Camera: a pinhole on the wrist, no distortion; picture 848 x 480 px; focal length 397.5 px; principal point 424.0 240.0 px. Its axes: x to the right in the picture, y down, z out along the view. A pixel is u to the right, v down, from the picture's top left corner.
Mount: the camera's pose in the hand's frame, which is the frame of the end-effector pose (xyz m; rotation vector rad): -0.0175 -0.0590 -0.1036 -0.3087 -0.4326 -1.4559
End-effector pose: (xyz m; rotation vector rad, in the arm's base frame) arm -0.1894 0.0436 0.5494 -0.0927 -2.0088 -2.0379
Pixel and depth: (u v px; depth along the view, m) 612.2 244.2 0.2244
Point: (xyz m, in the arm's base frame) -0.1938 0.1905 0.4978
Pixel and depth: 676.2 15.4 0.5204
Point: 0.0296 0.5813 0.3461
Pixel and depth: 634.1 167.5 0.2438
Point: -0.1561 0.2222 0.4722
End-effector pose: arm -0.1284 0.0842 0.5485 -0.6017 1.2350 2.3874
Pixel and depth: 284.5 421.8 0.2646
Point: -0.2870 0.0889 0.6630
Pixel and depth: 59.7 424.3 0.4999
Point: -0.5783 -0.1017 0.9456
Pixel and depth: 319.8 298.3 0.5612
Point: -0.3670 0.1779 0.9425
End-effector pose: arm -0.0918 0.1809 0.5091 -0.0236 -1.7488 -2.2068
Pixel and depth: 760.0 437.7 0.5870
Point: -0.5006 0.7906 0.5348
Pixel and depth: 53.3 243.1 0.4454
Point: 0.1007 0.1939 1.0002
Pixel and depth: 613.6 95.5 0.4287
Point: 0.0161 0.5845 0.5000
